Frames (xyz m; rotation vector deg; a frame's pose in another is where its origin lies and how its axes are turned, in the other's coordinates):
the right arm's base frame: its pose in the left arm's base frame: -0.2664 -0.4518 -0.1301 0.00 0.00 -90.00
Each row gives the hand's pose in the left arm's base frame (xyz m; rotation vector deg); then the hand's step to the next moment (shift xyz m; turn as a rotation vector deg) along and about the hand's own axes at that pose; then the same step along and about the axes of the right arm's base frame.
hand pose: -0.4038 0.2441 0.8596 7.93 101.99 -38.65
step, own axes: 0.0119 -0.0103 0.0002 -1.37 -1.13 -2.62
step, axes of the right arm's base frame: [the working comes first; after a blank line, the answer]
step, axes of the left arm's base frame: -0.0081 -0.0115 -0.0071 -2.25 0.73 2.10

0.0115 -0.0081 -0.0071 -0.73 -2.25 2.10
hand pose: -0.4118 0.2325 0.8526 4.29 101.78 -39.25
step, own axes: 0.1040 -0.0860 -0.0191 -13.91 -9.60 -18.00
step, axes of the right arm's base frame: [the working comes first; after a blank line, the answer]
step, axes of the left arm's base frame: -0.0838 -0.0921 -0.0554 -14.70 4.80 19.25

0.0921 -0.0838 -0.0554 -4.80 -14.70 19.25
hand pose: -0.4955 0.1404 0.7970 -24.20 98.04 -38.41
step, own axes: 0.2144 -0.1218 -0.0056 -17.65 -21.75 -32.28
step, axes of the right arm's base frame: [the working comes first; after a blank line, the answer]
step, axes of the left arm's base frame: -0.0665 -0.2220 -0.0844 -28.47 0.71 31.86

0.2220 -0.0665 -0.0844 -0.71 -28.47 31.86
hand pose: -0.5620 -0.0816 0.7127 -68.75 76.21 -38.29
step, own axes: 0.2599 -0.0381 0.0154 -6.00 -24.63 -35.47
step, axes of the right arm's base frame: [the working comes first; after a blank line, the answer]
step, axes of the left arm's base frame: 0.0739 -0.2448 -0.0620 -28.55 -11.66 30.82

0.2448 0.0739 -0.0620 11.66 -28.55 30.82
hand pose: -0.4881 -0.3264 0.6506 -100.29 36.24 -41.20
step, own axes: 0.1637 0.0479 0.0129 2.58 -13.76 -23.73
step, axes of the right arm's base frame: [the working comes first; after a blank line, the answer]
step, axes of the left arm's base frame: 0.1169 -0.1227 -0.0232 -14.82 -13.29 19.05

0.1227 0.1169 -0.0232 13.29 -14.82 19.05
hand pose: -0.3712 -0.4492 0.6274 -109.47 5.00 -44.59
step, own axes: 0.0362 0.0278 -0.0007 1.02 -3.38 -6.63
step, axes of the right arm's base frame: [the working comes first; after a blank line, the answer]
step, axes of the left arm's base frame: 0.0358 -0.0278 -0.0059 -3.78 -4.05 5.07

0.0278 0.0358 -0.0059 4.05 -3.78 5.07
